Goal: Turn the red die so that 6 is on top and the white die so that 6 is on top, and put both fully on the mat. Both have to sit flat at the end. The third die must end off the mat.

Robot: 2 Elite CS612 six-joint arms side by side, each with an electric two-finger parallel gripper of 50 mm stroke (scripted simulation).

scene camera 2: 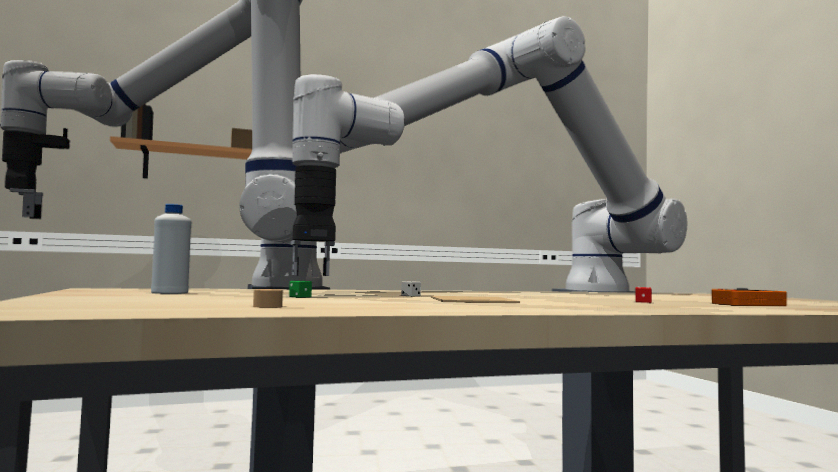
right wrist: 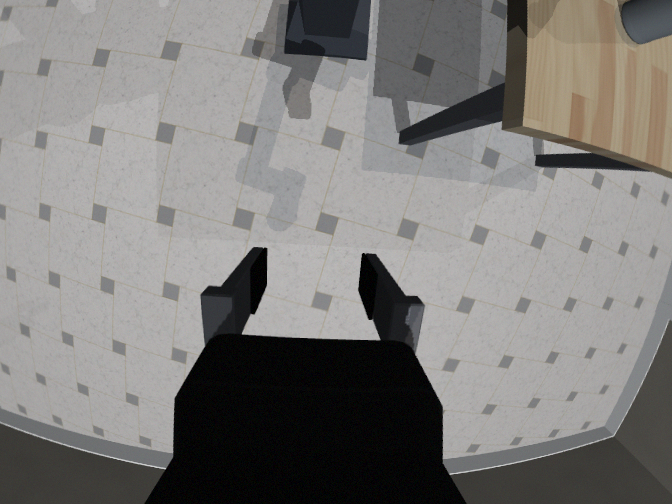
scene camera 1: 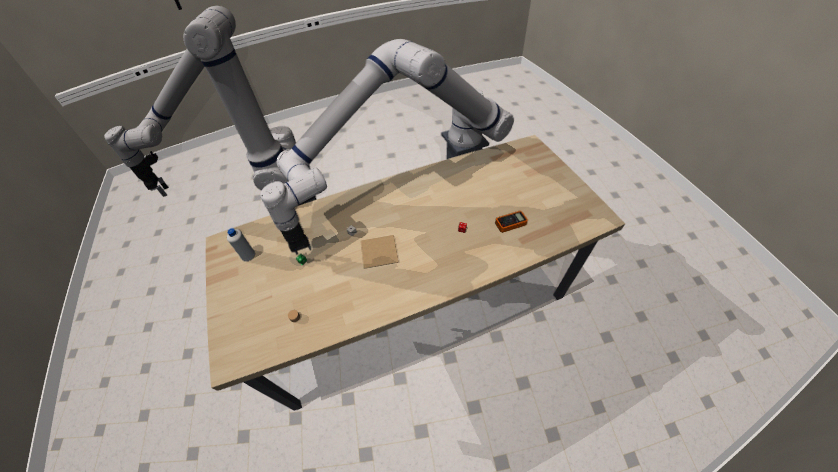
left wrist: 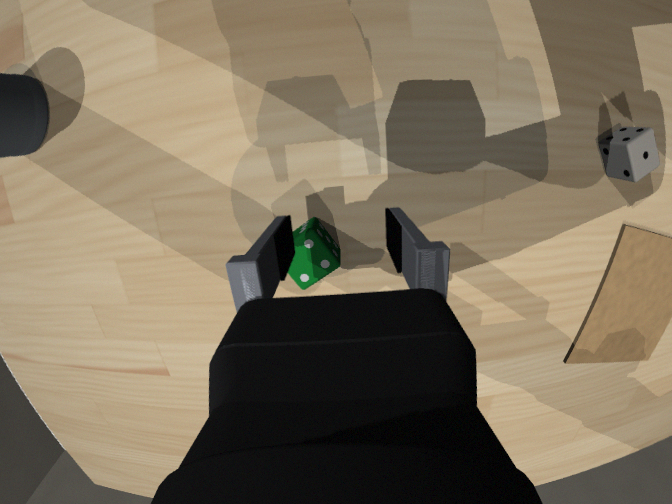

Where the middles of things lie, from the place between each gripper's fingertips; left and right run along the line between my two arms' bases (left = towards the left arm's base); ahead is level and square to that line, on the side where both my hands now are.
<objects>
I see the green die (left wrist: pixel 316 255) 20 mm ahead of my left hand, 20 mm to the right of it and 40 mm below it. Round my left hand: brown mat (scene camera 1: pixel 380 251) 70 mm ahead, 300 mm to the left, 60 mm below; orange multimeter (scene camera 2: pixel 741 296) 110 mm ahead, 880 mm to the left, 40 mm below; grey bottle (scene camera 2: pixel 172 235) 90 mm behind, 260 mm to the right, 20 mm above.
Now: the grey bottle 390 mm ahead of my right hand (scene camera 2: pixel 31 217), 370 mm to the left of it and 90 mm below it. From my right hand the other things lie so: brown mat 550 mm ahead, 930 mm to the left, 170 mm below; green die 500 mm ahead, 610 mm to the left, 160 mm below.
</objects>
